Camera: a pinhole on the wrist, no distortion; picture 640 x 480 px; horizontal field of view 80.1 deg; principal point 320.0 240.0 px. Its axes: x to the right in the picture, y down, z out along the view. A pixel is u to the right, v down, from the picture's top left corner.
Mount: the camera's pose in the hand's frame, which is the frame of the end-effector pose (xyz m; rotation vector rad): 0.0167 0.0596 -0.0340 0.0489 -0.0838 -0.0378
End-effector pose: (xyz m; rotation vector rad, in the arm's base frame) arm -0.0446 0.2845 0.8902 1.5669 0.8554 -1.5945
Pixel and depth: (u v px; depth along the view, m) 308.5 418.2 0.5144
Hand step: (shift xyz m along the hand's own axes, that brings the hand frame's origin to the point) -0.0337 0.2763 0.4888
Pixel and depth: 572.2 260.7 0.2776
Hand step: 0.1769 0.0542 0.2583
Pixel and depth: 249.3 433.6 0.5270
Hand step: -0.1158 0.3061 0.4959
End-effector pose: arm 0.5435 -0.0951 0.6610 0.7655 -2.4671 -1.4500
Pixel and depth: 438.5 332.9 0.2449
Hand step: 0.0740 0.1047 0.2191
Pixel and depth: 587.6 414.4 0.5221
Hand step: 0.3465 0.2591 0.5281
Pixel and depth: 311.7 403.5 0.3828
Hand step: -0.0181 0.2059 0.3546
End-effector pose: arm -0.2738 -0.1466 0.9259 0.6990 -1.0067 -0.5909
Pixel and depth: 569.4 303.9 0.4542
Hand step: 0.2773 0.1024 0.4465
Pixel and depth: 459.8 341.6 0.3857
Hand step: 0.1288 0.1385 0.3668
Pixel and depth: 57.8 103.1 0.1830
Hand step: -0.1266 -0.0097 0.1344
